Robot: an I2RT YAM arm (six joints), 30 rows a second.
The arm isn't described. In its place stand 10 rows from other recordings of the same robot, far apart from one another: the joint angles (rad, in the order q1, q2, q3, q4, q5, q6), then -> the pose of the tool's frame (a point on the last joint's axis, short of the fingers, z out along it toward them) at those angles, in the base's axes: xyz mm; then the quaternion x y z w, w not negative.
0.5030 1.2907 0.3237 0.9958 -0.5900 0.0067 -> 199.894 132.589 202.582 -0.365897 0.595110 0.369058 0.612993
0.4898 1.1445 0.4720 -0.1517 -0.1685 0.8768 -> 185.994 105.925 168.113 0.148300 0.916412 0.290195 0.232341
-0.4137 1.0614 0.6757 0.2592 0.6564 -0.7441 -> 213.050 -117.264 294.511 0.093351 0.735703 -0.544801 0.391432
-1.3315 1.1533 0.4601 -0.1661 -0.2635 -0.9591 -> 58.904 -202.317 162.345 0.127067 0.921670 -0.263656 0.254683
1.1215 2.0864 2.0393 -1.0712 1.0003 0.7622 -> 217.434 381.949 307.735 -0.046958 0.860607 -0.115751 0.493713
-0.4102 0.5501 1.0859 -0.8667 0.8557 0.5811 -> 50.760 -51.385 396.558 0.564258 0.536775 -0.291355 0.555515
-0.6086 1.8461 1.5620 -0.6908 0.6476 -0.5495 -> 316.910 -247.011 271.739 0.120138 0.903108 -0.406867 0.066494
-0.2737 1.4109 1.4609 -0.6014 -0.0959 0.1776 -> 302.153 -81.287 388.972 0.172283 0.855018 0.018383 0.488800
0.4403 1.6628 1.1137 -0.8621 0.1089 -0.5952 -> 274.789 125.189 191.696 -0.488851 0.867033 -0.060246 0.075159
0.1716 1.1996 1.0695 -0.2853 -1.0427 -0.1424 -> 250.015 74.538 350.128 -0.382220 0.674968 0.424097 0.467405
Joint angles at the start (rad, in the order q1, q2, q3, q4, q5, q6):
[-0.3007, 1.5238, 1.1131, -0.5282, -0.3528, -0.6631]
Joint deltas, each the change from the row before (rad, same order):
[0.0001, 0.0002, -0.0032, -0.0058, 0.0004, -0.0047]
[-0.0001, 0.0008, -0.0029, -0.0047, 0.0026, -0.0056]
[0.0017, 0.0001, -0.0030, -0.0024, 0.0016, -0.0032]
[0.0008, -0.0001, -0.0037, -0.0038, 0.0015, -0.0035]
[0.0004, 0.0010, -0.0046, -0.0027, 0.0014, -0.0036]
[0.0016, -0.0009, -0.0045, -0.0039, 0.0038, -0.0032]
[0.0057, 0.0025, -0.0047, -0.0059, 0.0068, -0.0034]
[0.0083, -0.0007, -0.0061, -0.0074, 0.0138, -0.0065]
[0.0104, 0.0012, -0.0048, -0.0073, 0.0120, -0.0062]
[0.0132, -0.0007, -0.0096, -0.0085, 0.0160, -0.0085]
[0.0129, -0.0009, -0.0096, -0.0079, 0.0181, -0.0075]
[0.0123, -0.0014, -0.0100, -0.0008, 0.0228, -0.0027]
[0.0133, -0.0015, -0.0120, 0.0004, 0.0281, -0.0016]
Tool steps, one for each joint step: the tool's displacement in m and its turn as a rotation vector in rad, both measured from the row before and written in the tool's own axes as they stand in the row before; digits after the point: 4 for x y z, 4 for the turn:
[0.0014, 0.0008, 0.0006, -0.0051, 0.0070, -0.0016]
[0.0013, 0.0006, 0.0007, -0.0028, 0.0078, -0.0026]
[0.0007, 0.0009, 0.0007, -0.0030, 0.0048, -0.0026]
[0.0012, 0.0009, 0.0007, -0.0037, 0.0062, -0.0016]
[0.0015, 0.0008, 0.0011, -0.0041, 0.0069, -0.0011]
[0.0012, 0.0012, 0.0006, -0.0025, 0.0077, -0.0019]
[0.0011, 0.0021, 0.0021, -0.0060, 0.0131, -0.0036]
[0.0009, 0.0029, 0.0016, -0.0020, 0.0170, -0.0090]
[0.0003, 0.0032, 0.0021, -0.0049, 0.0160, -0.0105]
[0.0010, 0.0046, 0.0026, -0.0060, 0.0212, -0.0142]
[0.0010, 0.0045, 0.0025, -0.0037, 0.0221, -0.0136]
[0.0006, 0.0038, 0.0023, 0.0048, 0.0200, -0.0106]
[0.0009, 0.0041, 0.0026, 0.0080, 0.0238, -0.0106]

